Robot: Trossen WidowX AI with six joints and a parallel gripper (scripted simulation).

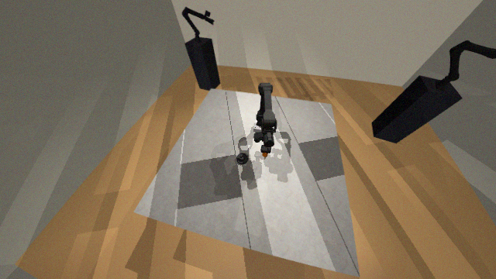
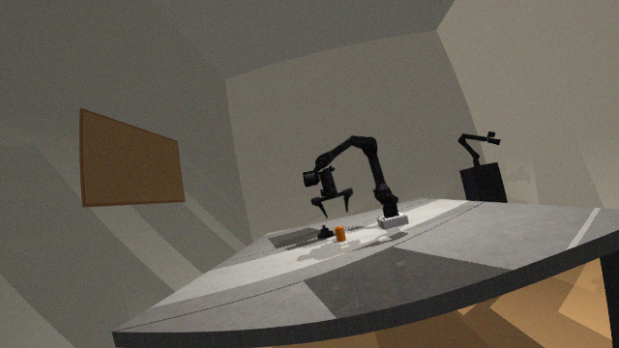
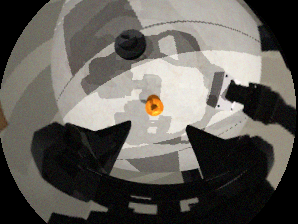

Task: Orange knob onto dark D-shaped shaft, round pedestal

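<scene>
The orange knob lies 1 cm ahead of my gripper tip, 1 cm to the right of it and 9 cm below it. Round my gripper tip: dark round pedestal (11 cm ahead, 15 cm to the right, 8 cm below).
</scene>
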